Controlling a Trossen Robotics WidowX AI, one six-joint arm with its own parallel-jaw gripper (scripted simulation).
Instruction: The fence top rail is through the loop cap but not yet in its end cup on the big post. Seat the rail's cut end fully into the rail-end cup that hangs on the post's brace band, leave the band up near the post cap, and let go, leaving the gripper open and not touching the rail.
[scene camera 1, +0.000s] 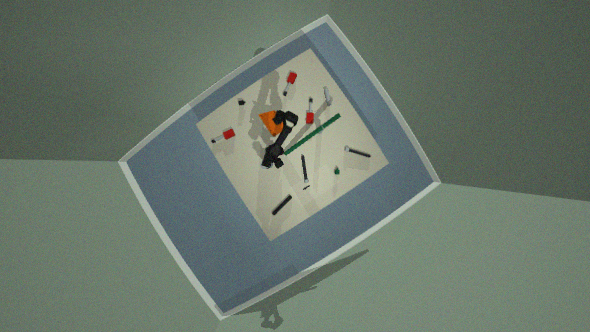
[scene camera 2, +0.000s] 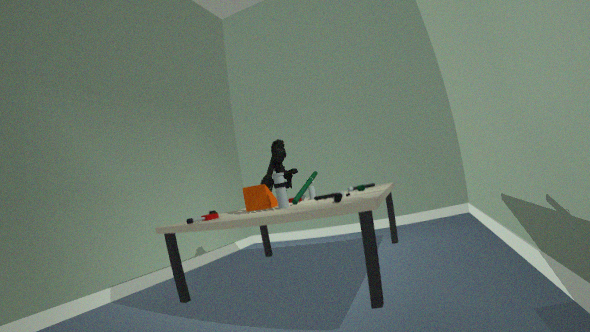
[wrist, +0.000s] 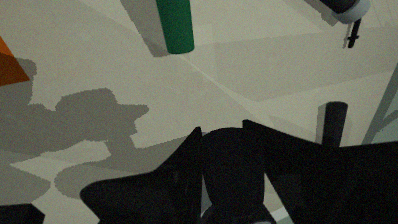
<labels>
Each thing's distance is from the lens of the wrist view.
gripper (wrist: 221, 127): 0.11 m
dark rail-end cup (wrist: 232, 159): 0.11 m
dark cylinder (wrist: 335, 112): 0.42 m
The marked spots on the dark rail-end cup and the dark cylinder are 0.34 m apart.
</labels>
